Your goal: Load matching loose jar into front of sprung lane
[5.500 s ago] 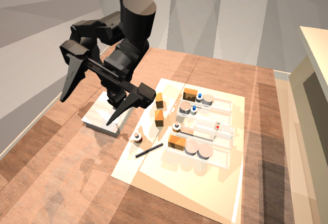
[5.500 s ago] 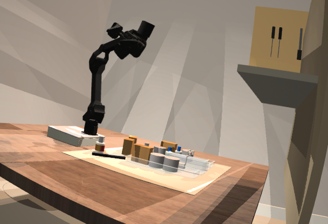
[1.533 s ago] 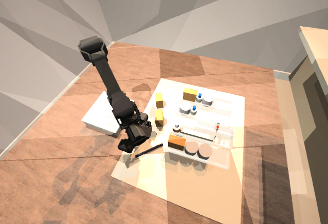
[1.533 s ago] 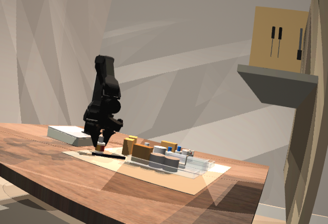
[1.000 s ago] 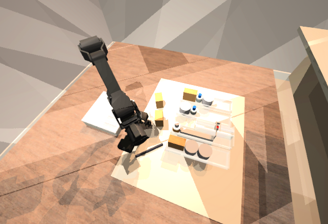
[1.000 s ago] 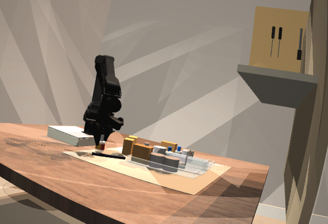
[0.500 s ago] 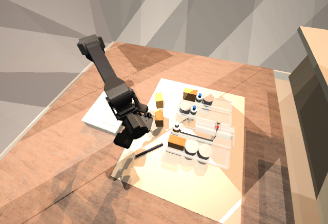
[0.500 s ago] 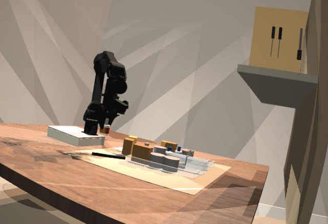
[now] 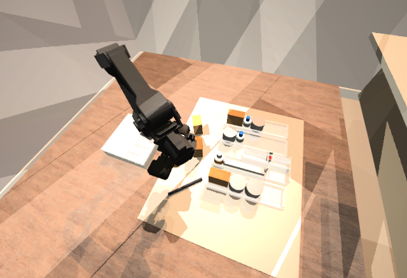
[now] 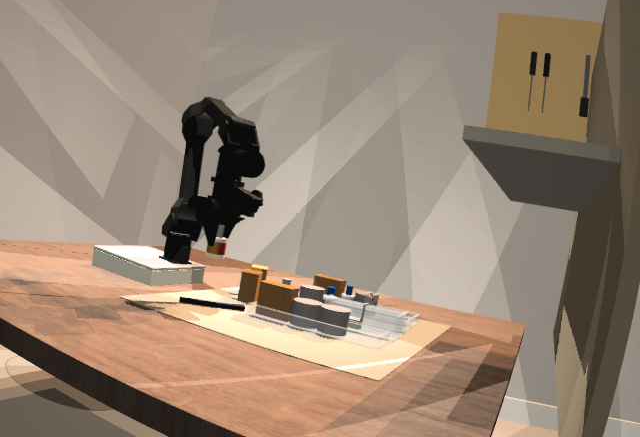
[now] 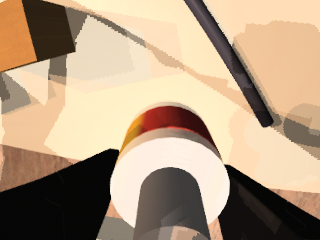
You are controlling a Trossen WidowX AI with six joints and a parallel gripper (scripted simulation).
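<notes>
Now: gripper tip 170 mm short of the cream mat, 140 mm to the right of it and 120 mm above it. From my gripper tip the other things lie so: shelf (620 mm ahead, 210 mm to the left, 240 mm above); then red mark (290 mm ahead, 190 mm to the left, 50 mm below); then black rod (50 mm ahead, 40 mm to the right, 120 mm below).
</notes>
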